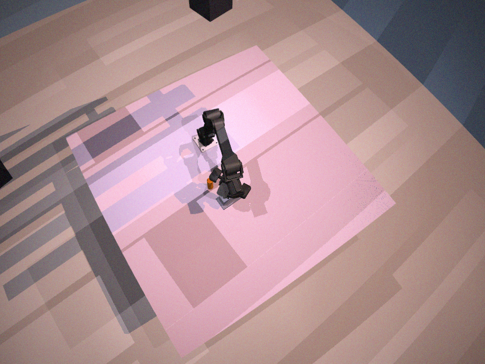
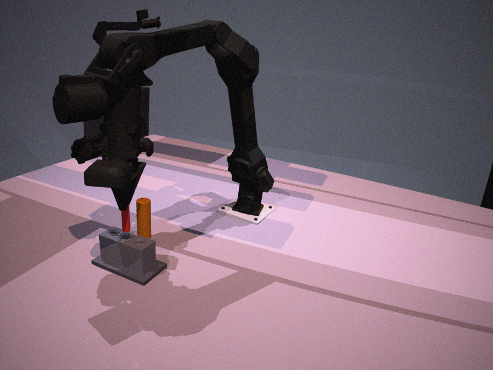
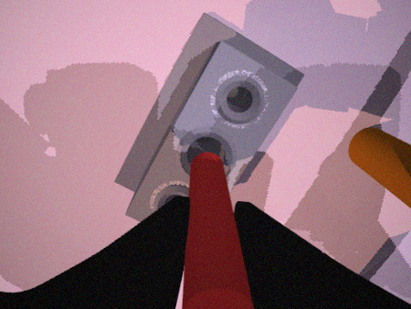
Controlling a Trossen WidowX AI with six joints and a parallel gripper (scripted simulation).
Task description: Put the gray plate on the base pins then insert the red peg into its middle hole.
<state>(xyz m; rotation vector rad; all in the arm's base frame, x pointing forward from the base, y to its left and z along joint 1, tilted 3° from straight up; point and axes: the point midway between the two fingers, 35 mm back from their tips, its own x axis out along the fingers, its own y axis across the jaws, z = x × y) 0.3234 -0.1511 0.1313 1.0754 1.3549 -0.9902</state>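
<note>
The gray plate lies 7 cm below my gripper tip. The rest, counted from my gripper tip: orange cylinder: 11 cm behind, 7 cm below, 2 cm to the right; then red peg: right at my gripper tip; then dark flat base: 11 cm below.
</note>
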